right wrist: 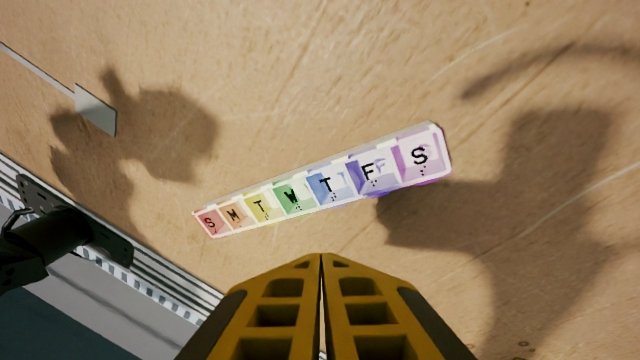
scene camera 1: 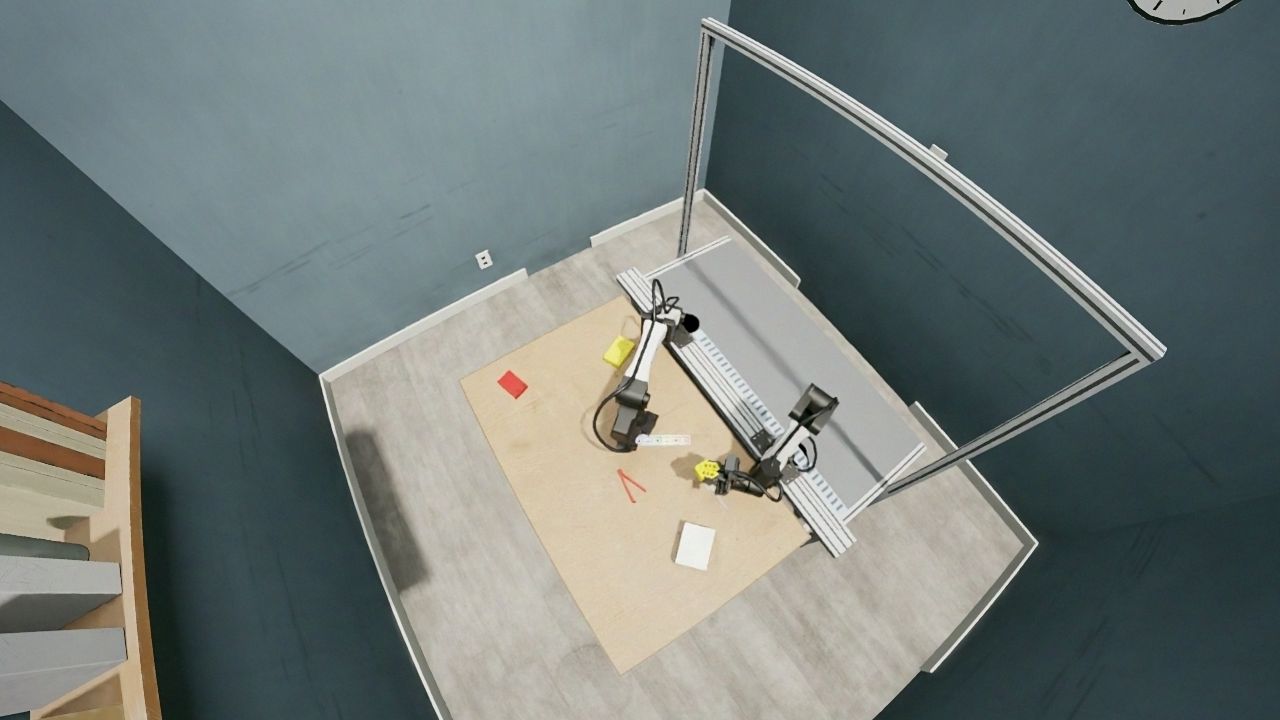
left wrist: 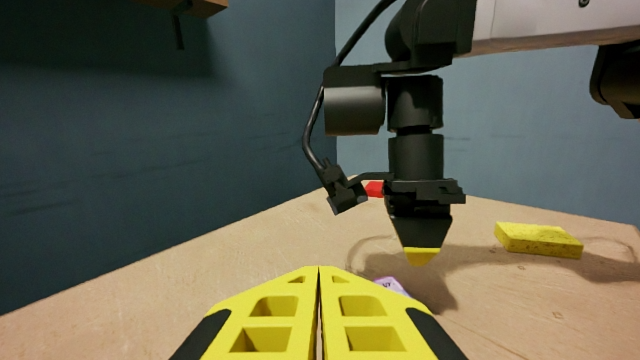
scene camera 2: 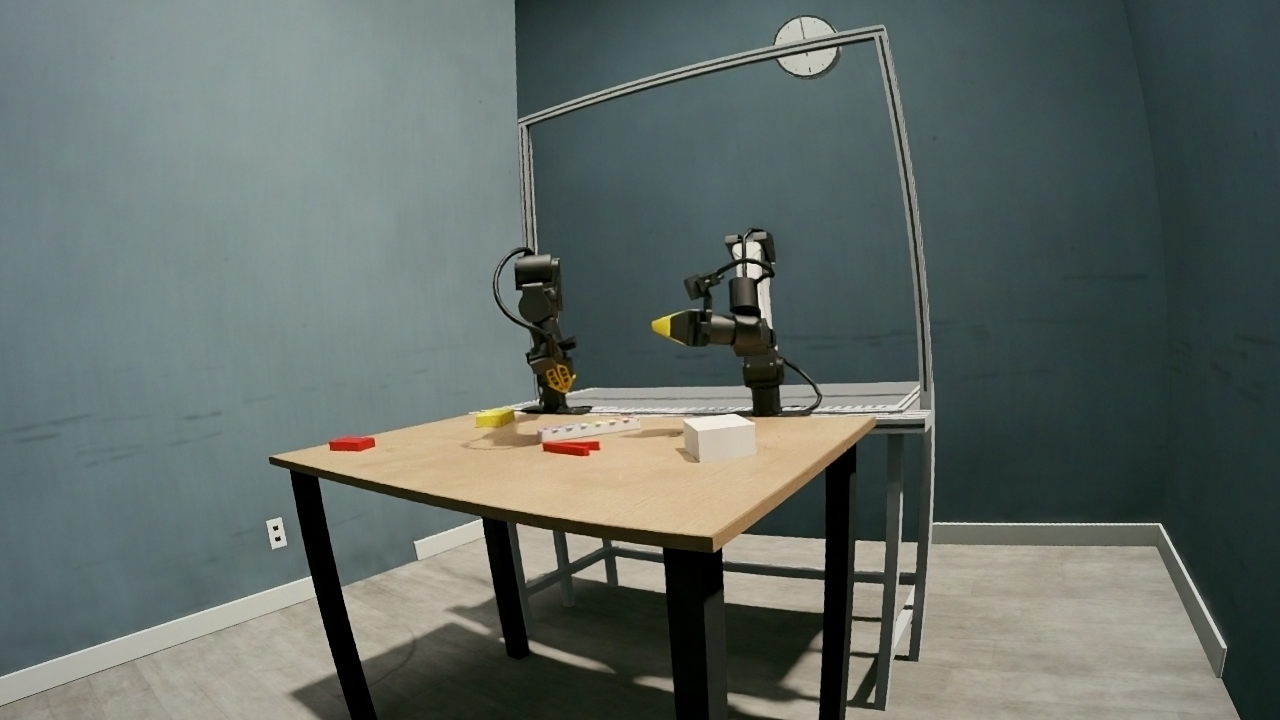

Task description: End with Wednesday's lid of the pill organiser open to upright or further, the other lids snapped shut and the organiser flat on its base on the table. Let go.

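Seen in the pictures: left gripper, fingertip midpoint: (scene camera 1: pixel 694 467) (left wrist: pixel 319 277) (scene camera 2: pixel 651 325); right gripper, fingertip midpoint: (right wrist: pixel 321 263) (scene camera 1: pixel 645 431) (left wrist: pixel 416 265) (scene camera 2: pixel 566 392); left arm's base, link origin: (right wrist: pixel 81 220); right arm's base, link origin: (scene camera 2: pixel 555 412).
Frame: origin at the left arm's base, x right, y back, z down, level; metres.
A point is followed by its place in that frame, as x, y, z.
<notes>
The pill organiser (scene camera 1: pixel 666 439) {0.242, -0.273, -0.040} (scene camera 2: pixel 586 431) {0.250, -0.315, -0.026} (right wrist: pixel 330 192) {0.276, -0.320, -0.040} lies flat on its base on the table. In the right wrist view its lids look down, including Wednesday's green lid (right wrist: pixel 296 198) {0.258, -0.300, -0.040}; whether each is snapped cannot be told. In the left wrist view a purple end lid (left wrist: pixel 391 284) {0.309, -0.369, -0.040} shows partly behind the fingers. My right gripper (scene camera 2: pixel 560 377) {0.280, -0.329, -0.106} (left wrist: pixel 416 265) {0.280, -0.329, -0.106} (right wrist: pixel 321 263) {0.280, -0.329, -0.106} is shut and empty, pointing down above the table near the organiser; in scene camera 1 its fingers are hidden under the arm. My left gripper (scene camera 1: pixel 706 470) {0.086, -0.301, -0.223} (scene camera 2: pixel 663 325) {0.086, -0.301, -0.223} (left wrist: pixel 319 277) {0.086, -0.301, -0.223} is shut and empty, held level above the table beyond the Sunday end.
A white box (scene camera 1: pixel 694 546) {-0.082, -0.397, -0.066} (scene camera 2: pixel 718 438) {-0.112, -0.448, -0.050}, a red V-shaped thing (scene camera 1: pixel 633 484) {0.181, -0.437, -0.028} (scene camera 2: pixel 571 446) {0.163, -0.467, -0.031}, a red block (scene camera 1: pixel 512 384) {0.691, -0.607, -0.036} (scene camera 2: pixel 351 443) {0.662, -0.626, -0.033} (left wrist: pixel 374 189) {0.663, -0.594, -0.035} and a yellow sponge (scene camera 1: pixel 618 351) {0.599, -0.231, -0.044} (scene camera 2: pixel 494 417) {0.565, -0.266, -0.038} (left wrist: pixel 537 241) {0.568, -0.223, -0.042} lie around the organiser. A grey flat-bladed tool (right wrist: pixel 96 111) {0.058, -0.239, -0.017} lies near its Sunday end.
</notes>
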